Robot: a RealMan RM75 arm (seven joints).
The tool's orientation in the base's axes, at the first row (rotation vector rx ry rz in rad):
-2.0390, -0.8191, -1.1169
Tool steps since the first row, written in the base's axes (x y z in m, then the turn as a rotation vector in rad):
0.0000, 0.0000, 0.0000, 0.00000, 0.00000, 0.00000
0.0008, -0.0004, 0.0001, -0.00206, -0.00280, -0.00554
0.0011, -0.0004, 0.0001, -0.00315, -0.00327, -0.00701
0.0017, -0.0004, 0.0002, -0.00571, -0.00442, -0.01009
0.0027, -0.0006, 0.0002, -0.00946, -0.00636, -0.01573
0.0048, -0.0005, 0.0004, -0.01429, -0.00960, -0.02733
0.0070, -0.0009, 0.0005, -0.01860, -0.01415, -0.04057
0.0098, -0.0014, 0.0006, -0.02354, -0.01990, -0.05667
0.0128, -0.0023, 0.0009, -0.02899, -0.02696, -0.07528
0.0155, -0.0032, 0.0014, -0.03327, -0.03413, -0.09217
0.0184, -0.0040, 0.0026, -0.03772, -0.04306, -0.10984
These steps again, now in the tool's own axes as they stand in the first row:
0.0000, 0.0000, 0.0000, 0.00000, 0.00000, 0.00000
0.0004, 0.0008, 0.0000, -0.00633, 0.00143, -0.00085
0.0005, 0.0011, 0.0001, -0.00819, 0.00122, -0.00111
0.0008, 0.0015, 0.0004, -0.01224, 0.00069, -0.00191
0.0012, 0.0024, 0.0007, -0.01922, 0.00033, -0.00282
0.0024, 0.0039, 0.0016, -0.03215, 0.00139, -0.00278
0.0033, 0.0058, 0.0023, -0.04656, 0.00402, -0.00285
0.0045, 0.0082, 0.0031, -0.06400, 0.00758, -0.00297
0.0059, 0.0110, 0.0037, -0.08412, 0.01214, -0.00331
0.0074, 0.0135, 0.0040, -0.10225, 0.01723, -0.00391
0.0095, 0.0159, 0.0042, -0.12150, 0.02342, -0.00565

